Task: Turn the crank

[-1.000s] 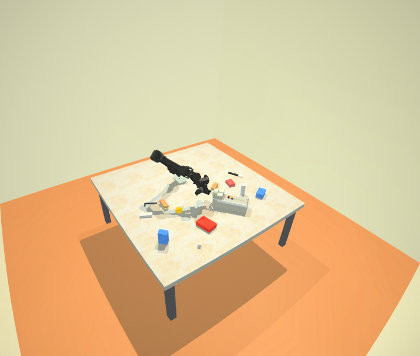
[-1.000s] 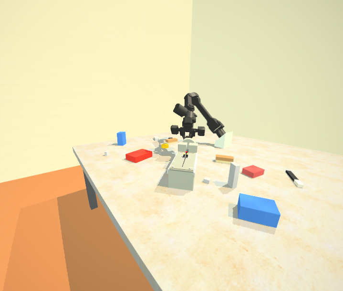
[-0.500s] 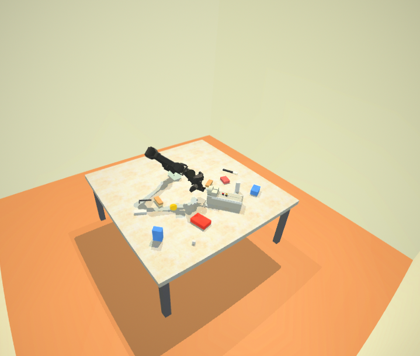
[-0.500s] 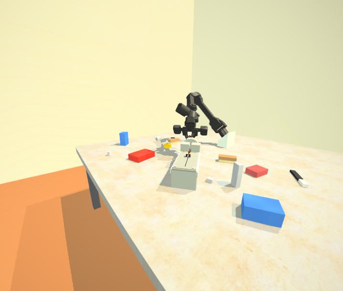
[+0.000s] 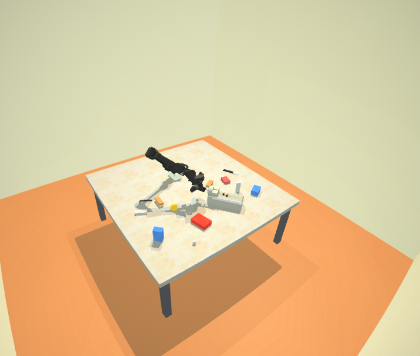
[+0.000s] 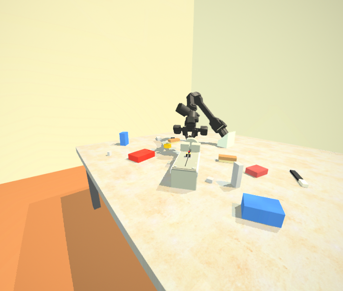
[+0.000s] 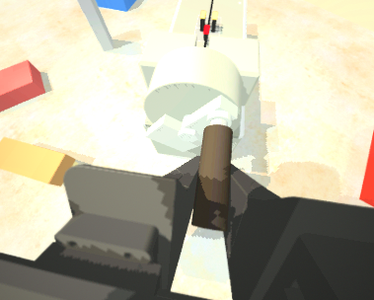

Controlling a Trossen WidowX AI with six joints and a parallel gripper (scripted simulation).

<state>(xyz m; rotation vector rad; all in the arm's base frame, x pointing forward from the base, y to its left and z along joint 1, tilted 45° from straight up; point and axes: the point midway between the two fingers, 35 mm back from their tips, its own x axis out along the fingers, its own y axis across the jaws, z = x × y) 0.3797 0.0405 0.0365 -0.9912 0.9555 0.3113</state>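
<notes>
Right now the crank is 20 mm above my gripper tip and 10 mm to the left of it. Round my gripper tip: brown crank handle: 30 mm above, 10 mm to the right, 10 mm behind; then red pointer: 100 mm to the left, 100 mm ahead; then yellow disc: 240 mm to the right, 80 mm below, 40 mm behind.
</notes>
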